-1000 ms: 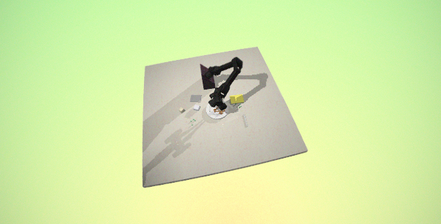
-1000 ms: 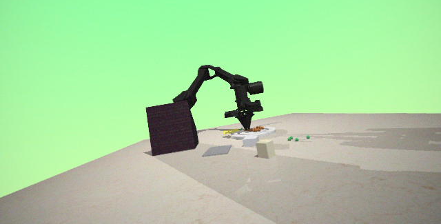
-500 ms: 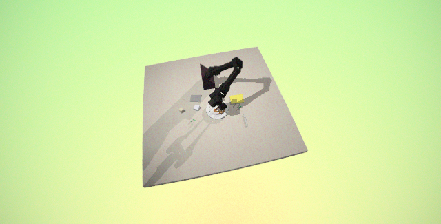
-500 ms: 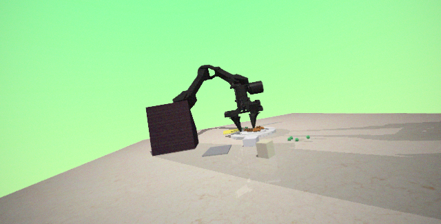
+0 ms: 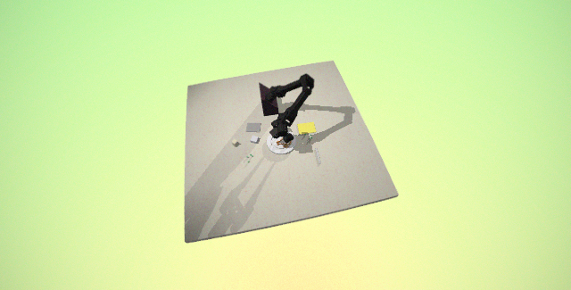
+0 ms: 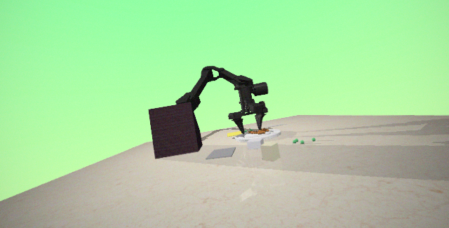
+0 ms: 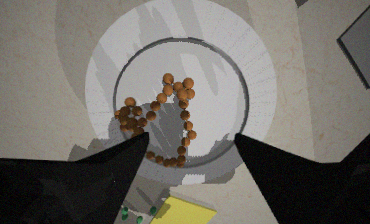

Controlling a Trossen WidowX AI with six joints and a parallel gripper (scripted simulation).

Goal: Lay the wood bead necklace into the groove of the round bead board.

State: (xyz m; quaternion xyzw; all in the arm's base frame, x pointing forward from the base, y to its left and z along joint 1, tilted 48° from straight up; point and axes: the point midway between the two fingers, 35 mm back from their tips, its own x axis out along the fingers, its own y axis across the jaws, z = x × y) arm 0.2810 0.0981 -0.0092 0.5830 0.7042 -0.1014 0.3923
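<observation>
The round white bead board lies 2 cm ahead of my gripper tip, 1 cm to the right of it and 1 cm below it. Round my gripper tip: thin white strip 21 cm to the left, 17 cm ahead, 2 cm below; then yellow card 18 cm to the left, 7 cm behind, 2 cm below; then grey flat plate 20 cm to the right, 14 cm behind, 2 cm below.
</observation>
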